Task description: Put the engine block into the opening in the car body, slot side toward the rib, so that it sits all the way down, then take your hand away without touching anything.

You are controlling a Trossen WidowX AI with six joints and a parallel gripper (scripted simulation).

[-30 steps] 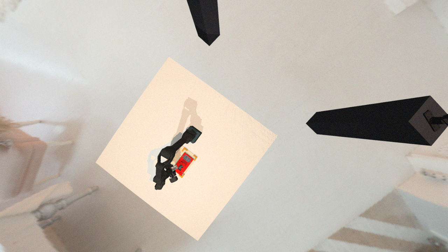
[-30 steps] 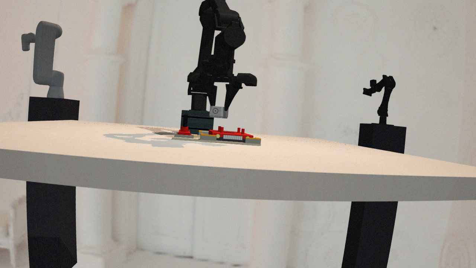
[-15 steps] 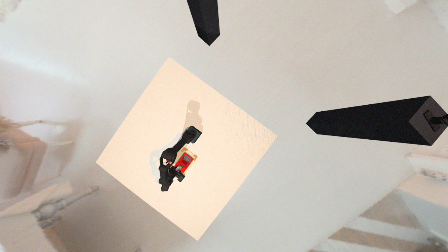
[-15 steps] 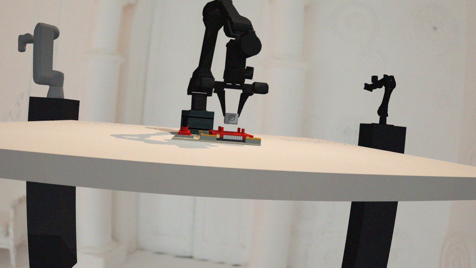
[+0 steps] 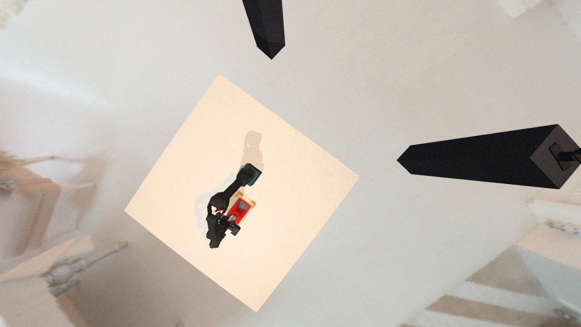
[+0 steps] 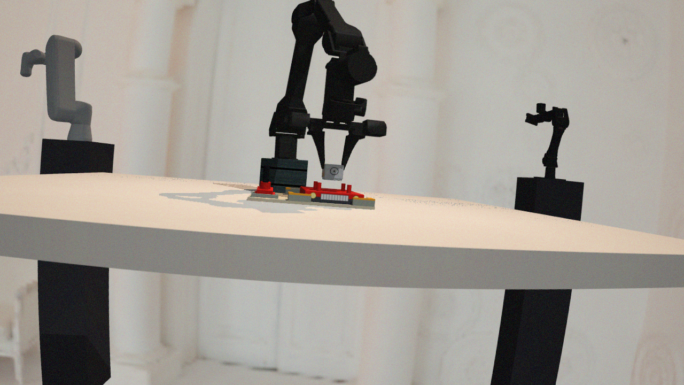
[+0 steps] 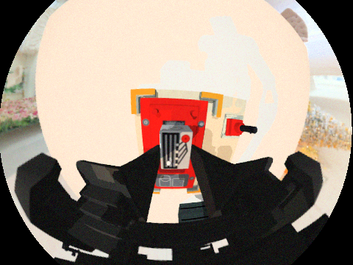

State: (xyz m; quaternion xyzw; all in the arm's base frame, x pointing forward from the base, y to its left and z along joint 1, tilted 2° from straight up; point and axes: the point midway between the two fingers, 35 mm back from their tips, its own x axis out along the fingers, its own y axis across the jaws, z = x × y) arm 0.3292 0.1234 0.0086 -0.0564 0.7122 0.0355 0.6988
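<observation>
My gripper tip is now 1 cm above the engine block.
</observation>
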